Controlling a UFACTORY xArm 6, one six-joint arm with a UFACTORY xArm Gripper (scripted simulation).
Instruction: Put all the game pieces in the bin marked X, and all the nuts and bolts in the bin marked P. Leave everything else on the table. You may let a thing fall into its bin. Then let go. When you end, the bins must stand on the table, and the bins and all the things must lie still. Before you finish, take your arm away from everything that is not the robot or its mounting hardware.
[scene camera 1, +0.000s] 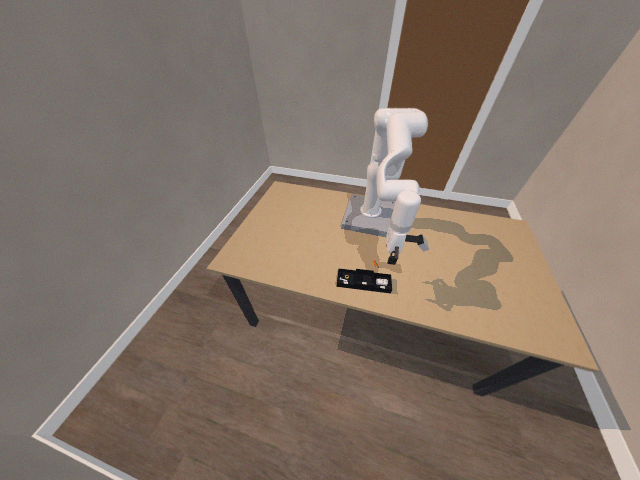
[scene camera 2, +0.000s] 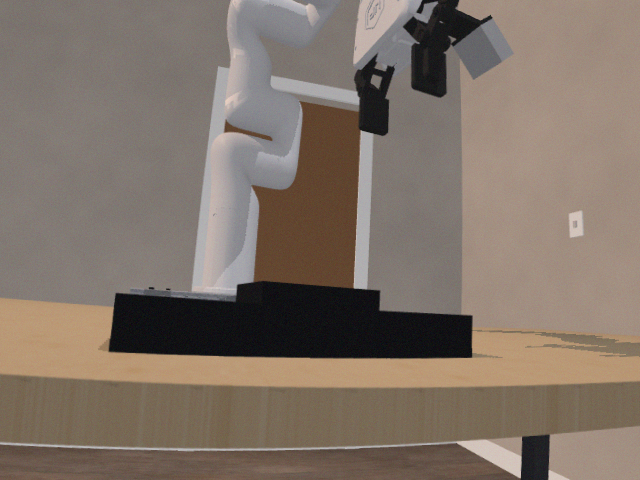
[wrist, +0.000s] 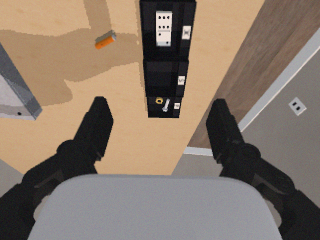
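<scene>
Through scene camera 1 I see a black bin (scene camera 1: 365, 279), together with my gripper (scene camera 1: 390, 254). Scene camera 2 shows me both as well, the bin (scene camera 2: 269, 319) and the gripper (scene camera 2: 398, 114). In the wrist view there is my gripper (wrist: 159, 109).
</scene>
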